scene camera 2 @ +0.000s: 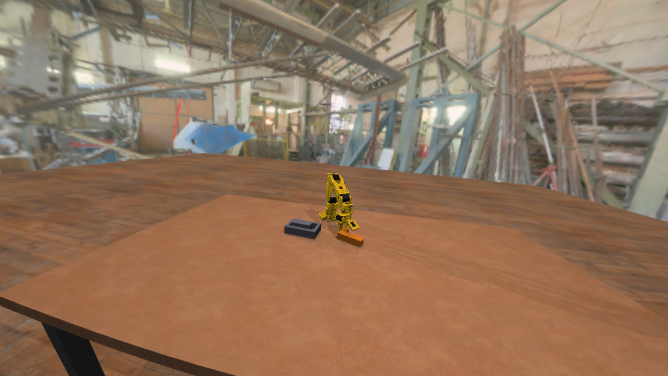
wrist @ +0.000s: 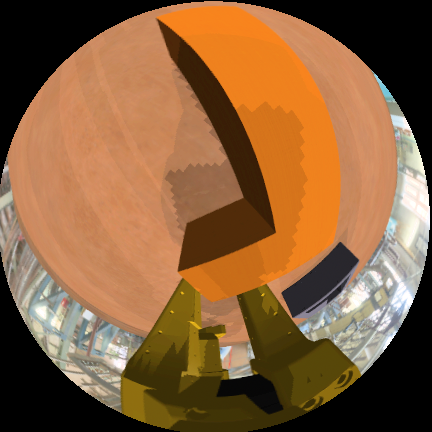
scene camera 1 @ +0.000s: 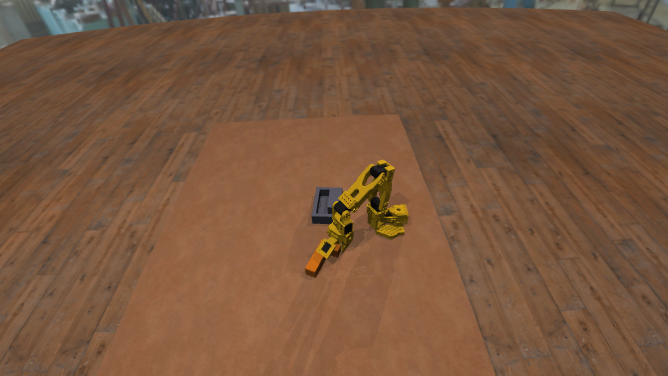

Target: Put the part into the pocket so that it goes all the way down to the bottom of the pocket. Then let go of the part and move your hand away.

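Seen in the pictures: end effector, tool point: [scene camera 2: 343,232] [wrist: 204,264] [scene camera 1: 342,250]; arm's base, origin of the base link: [scene camera 2: 328,219] [scene camera 1: 382,226].
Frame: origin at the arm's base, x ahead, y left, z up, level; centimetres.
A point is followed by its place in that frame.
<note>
The orange L-shaped part [scene camera 1: 314,263] {y 15.1, x 21.1, z 3.0 cm} [scene camera 2: 350,239] {y 12.5, x 21.8, z 2.1 cm} [wrist: 300,165] stands on the brown mat, outside the pocket. In scene camera 1 its short leg shows past the hand. The dark grey block [scene camera 1: 327,219] {y -1.9, x 17.3, z 2.3 cm} [scene camera 2: 301,232] {y -8.3, x 21.7, z 2.1 cm} [wrist: 320,280] {y -1.9, x 17.7, z 1.9 cm} holds the pocket [scene camera 1: 324,202] {y -11.5, x 18.2, z 0.5 cm}, which shows no part in it; the arm hides some of the block. My gripper [scene camera 1: 344,248] [scene camera 2: 342,229] {y 9.1, x 13.3, z 0.5 cm} [wrist: 220,292] {y 9.1, x 13.3, z 0.5 cm} is low, at the outer side of the part's short leg. Its jaws run close together, with no side of the part plainly pinched between them. In the wrist view the part hides the tips.
The brown mat [scene camera 1: 225,300] {y 23.9, x 45.0, z 0.0 cm} [scene camera 2: 200,300] {y -23.4, x 59.7, z 0.0 cm} lies on the wooden floor [scene camera 1: 550,150] [scene camera 2: 60,210]. The yellow arm base [scene camera 1: 390,230] {y 3.5, x -1.9, z 1.8 cm} stands right of the block in scene camera 1. The arm reaches over the block's right side, and its shadow falls on the mat.
</note>
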